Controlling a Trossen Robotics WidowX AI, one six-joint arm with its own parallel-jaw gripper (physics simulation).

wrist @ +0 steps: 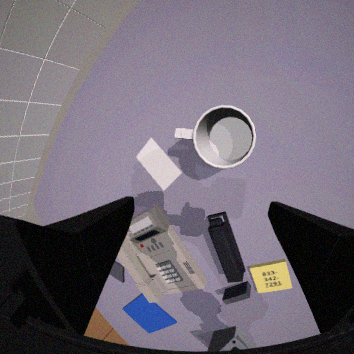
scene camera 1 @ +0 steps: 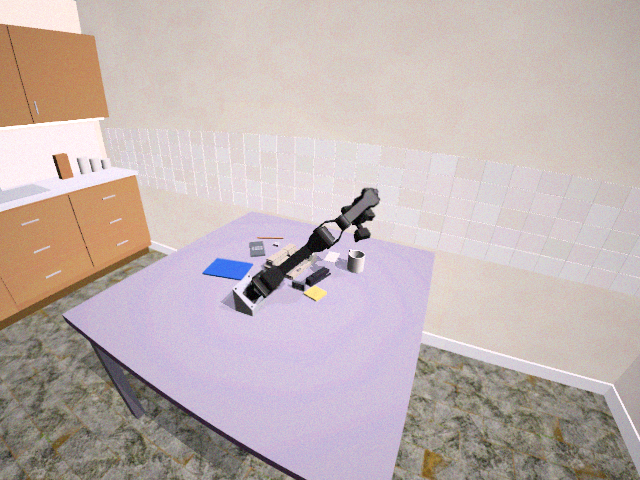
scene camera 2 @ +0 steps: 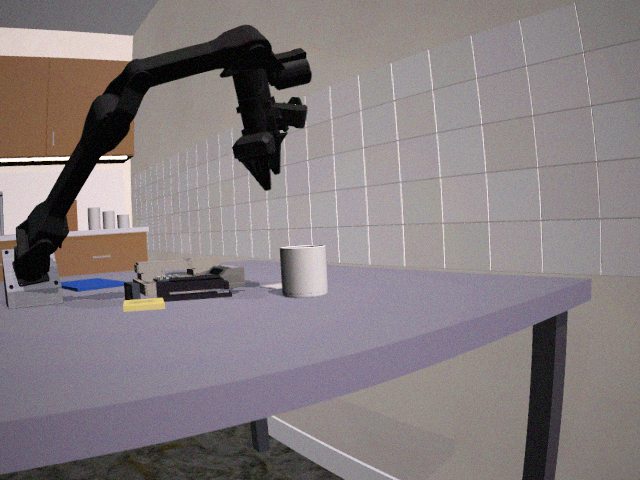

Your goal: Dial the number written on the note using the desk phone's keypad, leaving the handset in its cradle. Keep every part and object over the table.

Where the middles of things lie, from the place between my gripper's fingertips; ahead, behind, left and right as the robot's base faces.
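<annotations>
White mug [wrist: 223,136]: 160 mm below my hand, 50 mm ahead of it and 20 mm to the right of it. The black stapler [scene camera 2: 192,283] is 120 mm to the left of my hand, 100 mm behind it and 180 mm below it. Also counted from my hand, the yellow note [wrist: 273,275] is 200 mm below, 220 mm behind and 100 mm to the left, and the white paper [wrist: 151,156] is 120 mm ahead, 110 mm to the left and 200 mm below.
</annotations>
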